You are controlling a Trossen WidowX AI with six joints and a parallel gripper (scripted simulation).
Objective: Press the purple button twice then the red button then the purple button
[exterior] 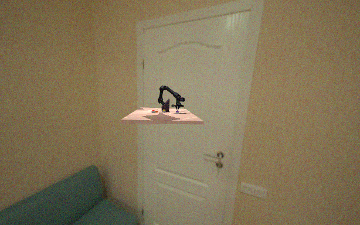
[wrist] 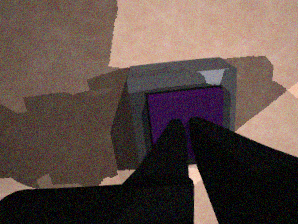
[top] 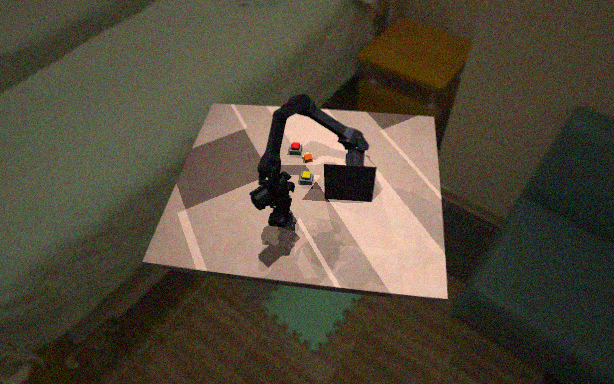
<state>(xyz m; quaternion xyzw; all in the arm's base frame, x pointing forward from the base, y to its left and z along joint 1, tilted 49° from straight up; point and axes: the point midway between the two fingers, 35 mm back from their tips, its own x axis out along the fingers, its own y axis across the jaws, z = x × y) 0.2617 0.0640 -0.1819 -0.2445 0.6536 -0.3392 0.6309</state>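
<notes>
The purple button lies 10 mm below my gripper tip. Round my gripper tip: red button (360 mm to the right, 20 mm behind); then yellow button (200 mm to the right, 70 mm behind); then orange block (310 mm to the right, 70 mm behind, 20 mm below).
</notes>
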